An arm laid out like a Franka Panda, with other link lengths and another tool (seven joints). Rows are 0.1 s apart.
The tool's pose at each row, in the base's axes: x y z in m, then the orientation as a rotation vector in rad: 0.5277, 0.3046, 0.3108, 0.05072, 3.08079, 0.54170; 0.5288, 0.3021, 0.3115, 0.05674, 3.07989, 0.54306; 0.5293, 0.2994, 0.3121, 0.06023, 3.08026, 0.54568; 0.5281, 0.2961, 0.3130, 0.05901, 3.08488, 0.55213; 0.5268, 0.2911, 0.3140, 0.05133, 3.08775, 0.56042; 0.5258, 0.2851, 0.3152, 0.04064, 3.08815, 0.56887; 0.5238, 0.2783, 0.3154, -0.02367, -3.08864, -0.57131; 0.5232, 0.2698, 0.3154, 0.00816, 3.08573, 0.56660
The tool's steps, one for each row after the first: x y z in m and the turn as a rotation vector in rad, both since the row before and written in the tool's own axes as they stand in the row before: -0.0012, -0.0021, -0.0015, -0.00094, -0.00119, 0.00371; -0.0006, -0.0023, -0.0015, -0.00158, 0.00051, 0.00236; 0.0011, -0.0028, -0.0020, -0.00343, 0.00578, 0.00019; 0.0011, -0.0044, -0.0027, -0.00482, 0.00505, -0.00410; 0.0008, -0.0052, -0.0032, -0.00523, 0.00303, -0.00638; 0.0018, -0.0063, -0.0026, -0.00146, 0.00364, -0.01032; 0.0005, -0.0079, -0.0030, 0.00258, -0.00288, -0.01057
